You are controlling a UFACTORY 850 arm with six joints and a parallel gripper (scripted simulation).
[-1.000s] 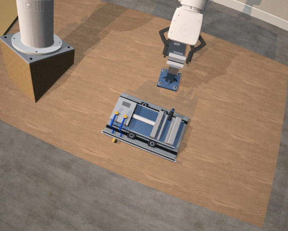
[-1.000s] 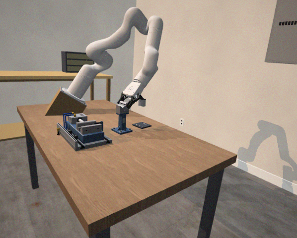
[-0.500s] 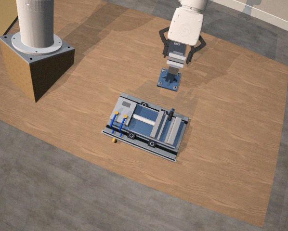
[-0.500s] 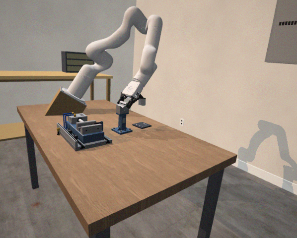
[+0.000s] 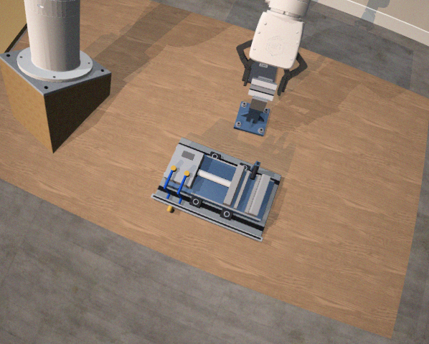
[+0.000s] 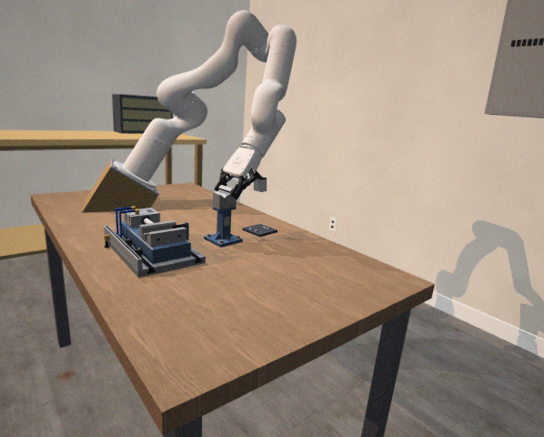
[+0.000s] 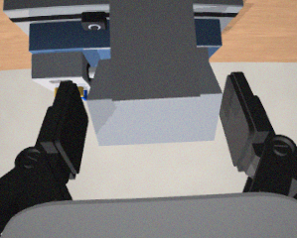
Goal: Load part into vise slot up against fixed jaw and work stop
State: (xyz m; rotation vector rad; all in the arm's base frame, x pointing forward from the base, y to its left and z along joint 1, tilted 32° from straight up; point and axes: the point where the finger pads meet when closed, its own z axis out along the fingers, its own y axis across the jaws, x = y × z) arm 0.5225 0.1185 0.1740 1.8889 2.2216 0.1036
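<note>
My hand is 1 cm to the left of the part. Round my hand: work stop 9 cm ahead, 18 cm to the right, 7 cm below; then V-block post 1 cm to the right, 11 cm below; then infeed plate 4 cm behind, 15 cm to the left, 16 cm below.
</note>
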